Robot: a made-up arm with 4 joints.
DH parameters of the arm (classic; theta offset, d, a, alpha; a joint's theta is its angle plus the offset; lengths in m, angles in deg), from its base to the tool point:
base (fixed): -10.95 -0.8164 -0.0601 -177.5
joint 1: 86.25 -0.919 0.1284 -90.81
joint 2: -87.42 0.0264 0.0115 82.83
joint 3: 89.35 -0.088 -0.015 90
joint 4: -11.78 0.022 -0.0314 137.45
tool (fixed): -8.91 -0.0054 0 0
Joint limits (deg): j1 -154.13..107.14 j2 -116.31..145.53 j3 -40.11..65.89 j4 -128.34..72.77
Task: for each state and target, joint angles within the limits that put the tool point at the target. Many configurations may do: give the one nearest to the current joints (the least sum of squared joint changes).
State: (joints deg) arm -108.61 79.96 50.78 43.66
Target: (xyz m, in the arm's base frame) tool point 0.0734 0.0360 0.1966
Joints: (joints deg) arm -114.54 102.75 16.80 15.47
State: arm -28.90 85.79 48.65 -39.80
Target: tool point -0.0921 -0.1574 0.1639
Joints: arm -12.47 121.56 65.89 -75.52
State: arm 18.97 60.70 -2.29 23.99
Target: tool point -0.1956 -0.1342 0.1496
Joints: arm 54.27 68.48 -28.29 -19.59
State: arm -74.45 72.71 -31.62 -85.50
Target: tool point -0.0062 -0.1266 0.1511
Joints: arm -32.66 122.25 -40.11 -62.09
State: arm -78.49 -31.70 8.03 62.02
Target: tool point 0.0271 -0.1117 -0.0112
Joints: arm -45.63 -66.69 18.15 46.87
